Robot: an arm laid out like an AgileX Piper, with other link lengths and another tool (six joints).
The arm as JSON. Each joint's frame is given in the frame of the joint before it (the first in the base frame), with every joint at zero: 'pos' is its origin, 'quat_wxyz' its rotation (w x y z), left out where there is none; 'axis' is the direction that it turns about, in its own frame. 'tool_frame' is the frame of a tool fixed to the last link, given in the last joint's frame.
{
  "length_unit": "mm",
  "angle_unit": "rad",
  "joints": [
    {
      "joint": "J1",
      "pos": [
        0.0,
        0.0,
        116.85
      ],
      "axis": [
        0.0,
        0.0,
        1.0
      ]
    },
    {
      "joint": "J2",
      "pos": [
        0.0,
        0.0,
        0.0
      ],
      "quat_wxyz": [
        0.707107,
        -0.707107,
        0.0,
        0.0
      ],
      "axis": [
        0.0,
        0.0,
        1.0
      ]
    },
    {
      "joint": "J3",
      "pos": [
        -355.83,
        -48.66,
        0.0
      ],
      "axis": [
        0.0,
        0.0,
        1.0
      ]
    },
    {
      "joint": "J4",
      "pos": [
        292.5,
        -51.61,
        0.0
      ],
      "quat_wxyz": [
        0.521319,
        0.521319,
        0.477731,
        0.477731
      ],
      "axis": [
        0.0,
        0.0,
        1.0
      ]
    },
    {
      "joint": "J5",
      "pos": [
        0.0,
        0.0,
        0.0
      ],
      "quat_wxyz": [
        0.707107,
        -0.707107,
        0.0,
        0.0
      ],
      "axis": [
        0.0,
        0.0,
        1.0
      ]
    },
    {
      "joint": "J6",
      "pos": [
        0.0,
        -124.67,
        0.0
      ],
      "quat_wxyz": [
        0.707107,
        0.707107,
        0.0,
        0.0
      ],
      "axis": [
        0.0,
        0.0,
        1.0
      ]
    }
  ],
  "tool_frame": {
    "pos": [
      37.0,
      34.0,
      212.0
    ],
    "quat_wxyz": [
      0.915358,
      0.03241,
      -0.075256,
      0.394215
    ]
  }
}
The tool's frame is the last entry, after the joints.
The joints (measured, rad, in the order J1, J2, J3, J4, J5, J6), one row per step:
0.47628, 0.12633, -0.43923, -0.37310, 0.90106, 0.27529
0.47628, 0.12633, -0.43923, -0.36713, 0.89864, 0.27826
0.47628, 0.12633, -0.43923, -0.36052, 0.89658, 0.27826
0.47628, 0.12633, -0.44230, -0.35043, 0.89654, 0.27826
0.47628, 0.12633, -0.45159, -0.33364, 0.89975, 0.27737
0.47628, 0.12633, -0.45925, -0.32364, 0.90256, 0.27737
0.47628, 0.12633, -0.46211, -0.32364, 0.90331, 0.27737
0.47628, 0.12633, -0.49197, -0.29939, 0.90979, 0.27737
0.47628, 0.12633, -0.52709, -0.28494, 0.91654, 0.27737
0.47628, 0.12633, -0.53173, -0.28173, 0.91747, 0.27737
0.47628, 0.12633, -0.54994, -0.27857, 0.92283, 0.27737
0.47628, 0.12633, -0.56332, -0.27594, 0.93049, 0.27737
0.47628, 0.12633, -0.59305, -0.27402, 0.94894, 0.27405
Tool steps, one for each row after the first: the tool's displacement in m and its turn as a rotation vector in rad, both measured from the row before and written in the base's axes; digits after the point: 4 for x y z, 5 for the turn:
-0.0003, 0.0020, 0.0004, 0.00827, 0.00078, 0.00185
-0.0004, 0.0020, 0.0002, 0.00604, 0.00095, 0.00325
-0.0010, 0.0026, 0.0012, 0.00967, 0.00149, 0.00396
-0.0019, 0.0040, 0.0033, 0.01616, 0.00155, 0.00605
-0.0012, 0.0023, 0.0029, 0.01075, -0.00008, 0.00321
0.0000, -0.0001, 0.0014, 0.00107, -0.00187, -0.00022
-0.0029, 0.0058, 0.0135, 0.03113, -0.01060, 0.00848
-0.0022, 0.0031, 0.0167, 0.02537, -0.01916, 0.00482
-0.0005, 0.0007, 0.0022, 0.00434, -0.00198, 0.00128
-0.0011, 0.0002, 0.0082, 0.00908, -0.01001, 0.00022
-0.0013, -0.0003, 0.0049, 0.00571, -0.00382, -0.00052
-0.0029, -0.0020, 0.0105, 0.00623, -0.00944, -0.00211

